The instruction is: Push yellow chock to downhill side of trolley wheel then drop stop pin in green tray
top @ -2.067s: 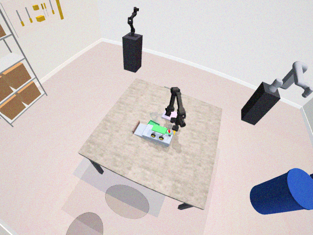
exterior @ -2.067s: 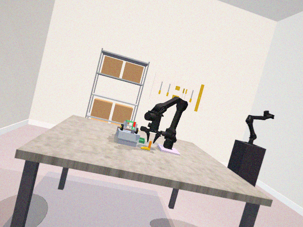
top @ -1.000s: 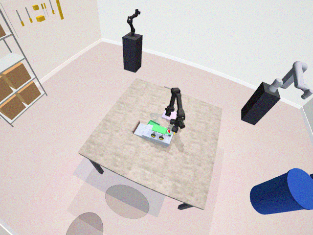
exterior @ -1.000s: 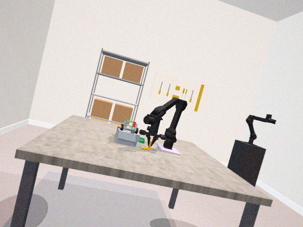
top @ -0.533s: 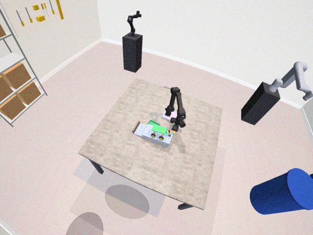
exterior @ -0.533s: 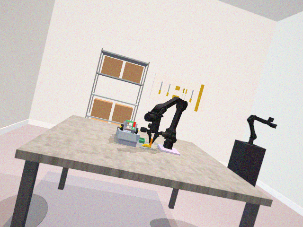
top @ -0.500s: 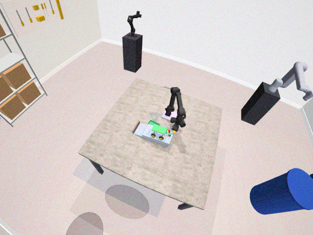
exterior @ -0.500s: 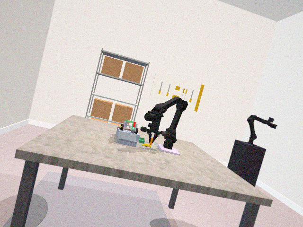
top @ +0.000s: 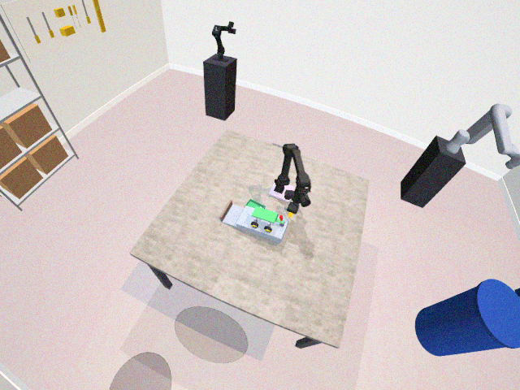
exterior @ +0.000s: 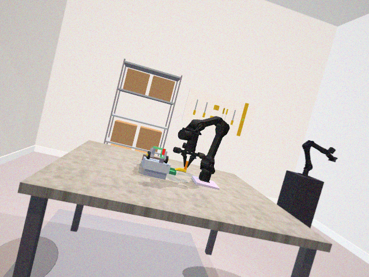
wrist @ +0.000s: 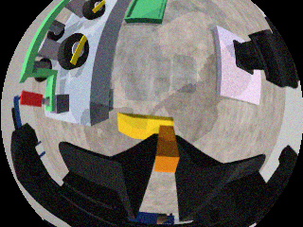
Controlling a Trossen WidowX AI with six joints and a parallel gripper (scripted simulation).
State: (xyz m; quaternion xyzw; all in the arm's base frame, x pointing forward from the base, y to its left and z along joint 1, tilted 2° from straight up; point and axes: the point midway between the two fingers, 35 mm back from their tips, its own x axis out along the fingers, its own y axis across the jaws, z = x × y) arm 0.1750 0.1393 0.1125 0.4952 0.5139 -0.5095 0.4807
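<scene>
Now: the green tray 4 cm ahead of my gripper tip, 24 cm to the right of it and 11 cm below it. From my gripper tip the other things lie so: red-headed stop pin 14 cm ahead, 4 cm to the right, 3 cm above; trolley 16 cm ahead, 13 cm to the right, 1 cm above; yellow chock 2 cm ahead, 1 cm below.
</scene>
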